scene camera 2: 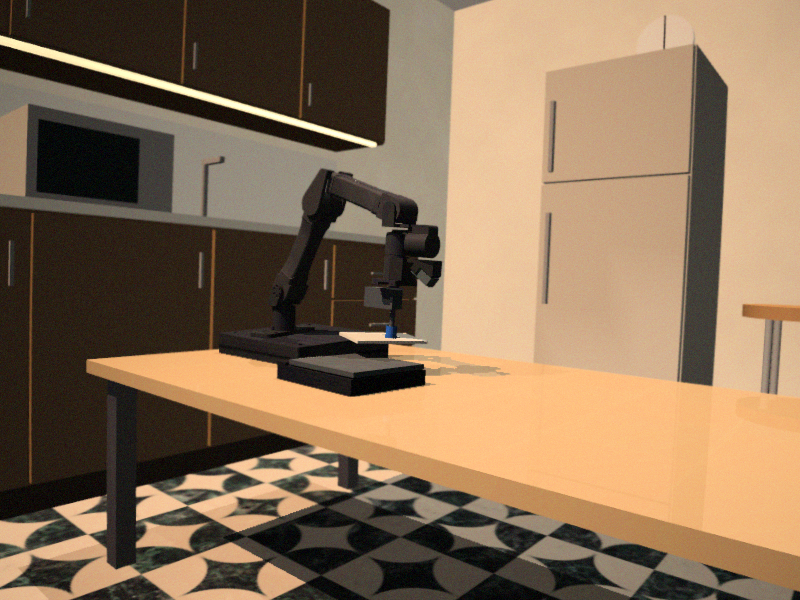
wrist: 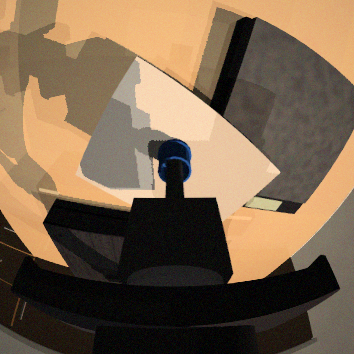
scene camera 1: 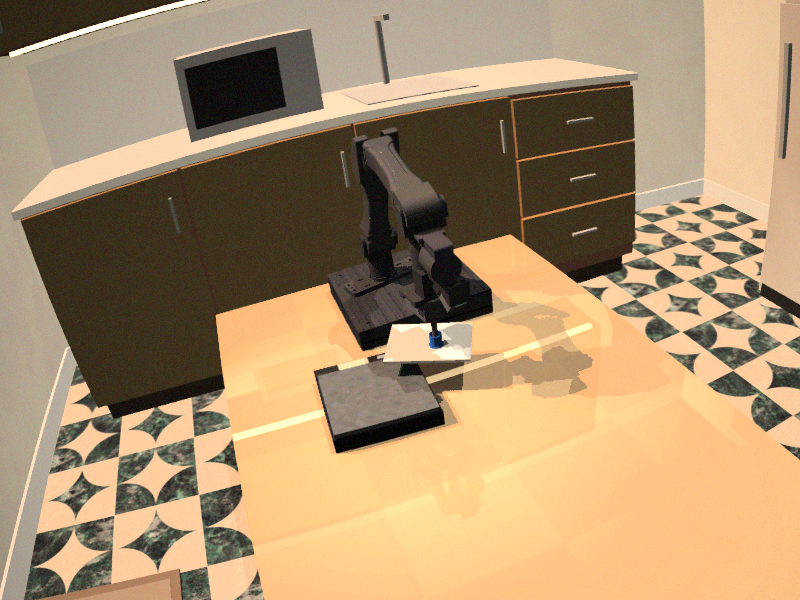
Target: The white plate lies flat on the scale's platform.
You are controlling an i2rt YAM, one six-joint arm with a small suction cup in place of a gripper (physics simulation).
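Frame: origin at the arm's base, x ahead, y left, z up, level; metres.
Seen in the pictures: hand, its tool point: [scene camera 2: 390, 341] [wrist: 174, 148] [scene camera 1: 436, 348]; arm's base, origin of its link: [scene camera 2: 283, 333] [scene camera 1: 384, 278].
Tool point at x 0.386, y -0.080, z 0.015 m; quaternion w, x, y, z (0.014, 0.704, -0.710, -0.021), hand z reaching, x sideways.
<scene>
Offsets run from my tool point to a thing's top centre. Level surfaces: height alone.
The white plate @(dy -0.004, dx -0.019, dz +0.015 m) [scene camera 1: 413, 345] [scene camera 2: 361, 336] [wrist: 207, 154] is a flat square sheet, held level in the air above the table. My suction cup [scene camera 1: 435, 339] [scene camera 2: 389, 331] [wrist: 174, 159] is blue and sits on the plate's middle, holding it. The scale @(dy -0.144, dx -0.010, dz -0.029 m) [scene camera 1: 377, 400] [scene camera 2: 351, 373] [wrist: 302, 116] is a dark box with a grey platform, lying on the table. The plate hangs over the scale's far edge, near its back right corner, mostly beside it. The scale's small display @(dy -0.139, dx -0.114, dz -0.034 m) [wrist: 263, 204] shows in the wrist view.
The arm's black base [scene camera 1: 372, 300] [scene camera 2: 270, 341] stands on the orange table @(dz -0.075 m) [scene camera 1: 517, 483] [scene camera 2: 581, 413] just behind the scale. Cabinets with a microwave [scene camera 1: 248, 83] stand behind, a fridge [scene camera 2: 620, 213] to the right.
</scene>
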